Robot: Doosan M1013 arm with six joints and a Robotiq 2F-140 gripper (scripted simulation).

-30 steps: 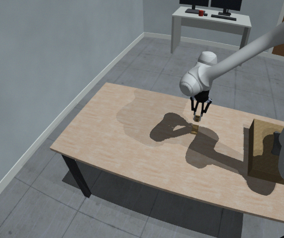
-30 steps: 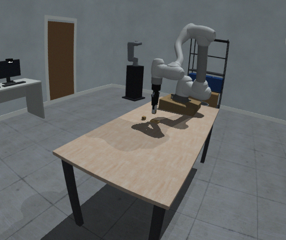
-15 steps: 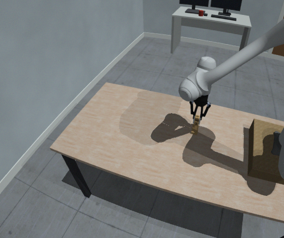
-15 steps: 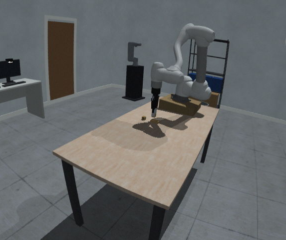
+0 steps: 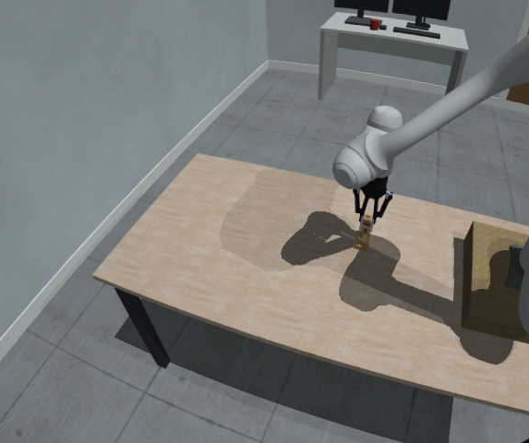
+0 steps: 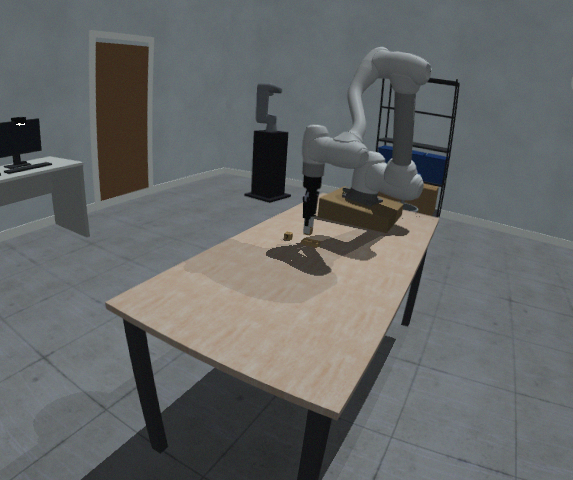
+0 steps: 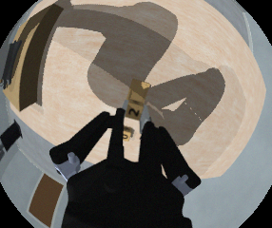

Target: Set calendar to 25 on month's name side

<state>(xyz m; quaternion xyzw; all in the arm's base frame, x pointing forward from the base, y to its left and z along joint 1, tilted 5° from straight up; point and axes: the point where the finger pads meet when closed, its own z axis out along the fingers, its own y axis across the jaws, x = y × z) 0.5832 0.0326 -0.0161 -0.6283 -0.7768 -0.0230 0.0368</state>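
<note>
My gripper is now 80 mm above the wooden calendar tray and 20 mm to the right of it.
</note>
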